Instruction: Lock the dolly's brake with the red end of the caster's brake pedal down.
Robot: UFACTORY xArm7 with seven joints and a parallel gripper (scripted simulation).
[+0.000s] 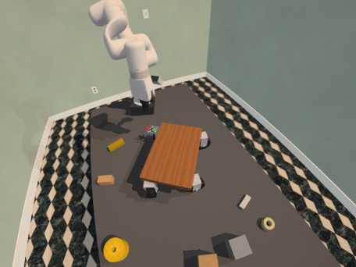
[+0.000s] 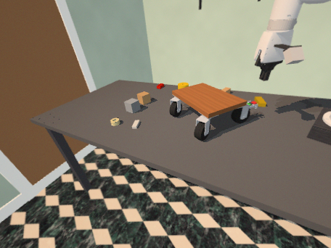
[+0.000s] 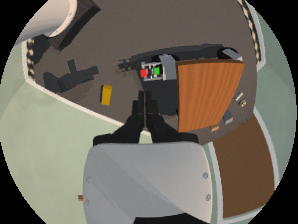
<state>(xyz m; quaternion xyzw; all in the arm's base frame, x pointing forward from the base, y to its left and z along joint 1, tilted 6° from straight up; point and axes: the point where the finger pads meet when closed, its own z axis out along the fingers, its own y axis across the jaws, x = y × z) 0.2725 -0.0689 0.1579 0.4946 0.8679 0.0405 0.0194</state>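
Right now my hand is 2 cm short of the brake pedal, 1 cm to the left of it and 14 cm above it. From my hand the other things lie so: white block 54 cm ahead, 17 cm to the left, 21 cm below; tan cube 63 cm ahead, 9 cm to the right, 19 cm below; yellow block 5 cm behind, 21 cm to the right, 21 cm below.
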